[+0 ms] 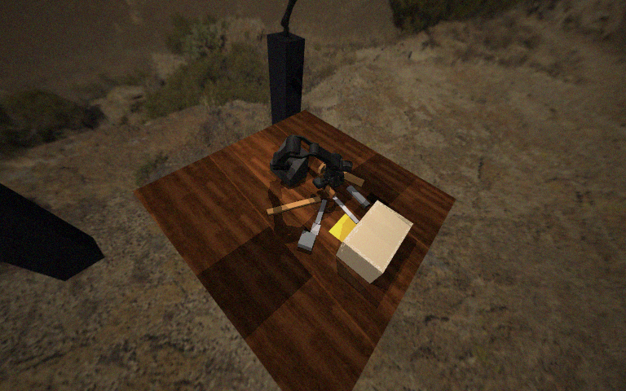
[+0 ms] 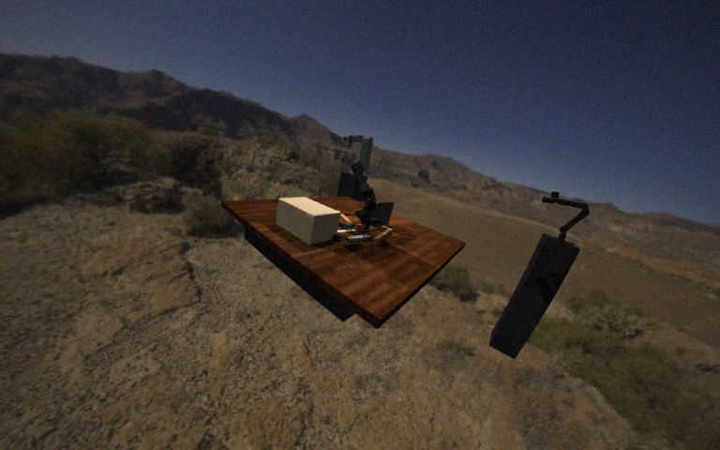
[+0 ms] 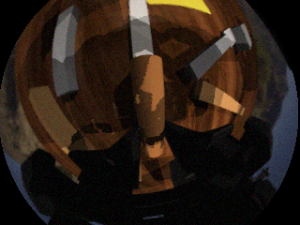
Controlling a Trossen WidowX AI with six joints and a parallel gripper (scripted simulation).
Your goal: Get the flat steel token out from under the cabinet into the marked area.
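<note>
My gripper tip is now 17 cm short of the grey bar and 9 cm to the right of it. Round my gripper tip: wooden stick: 4 cm behind, 22 cm to the right; then grey block: 15 cm ahead, 33 cm to the right, 1 cm above; then grey scraper: 11 cm ahead, 20 cm to the right.
</note>
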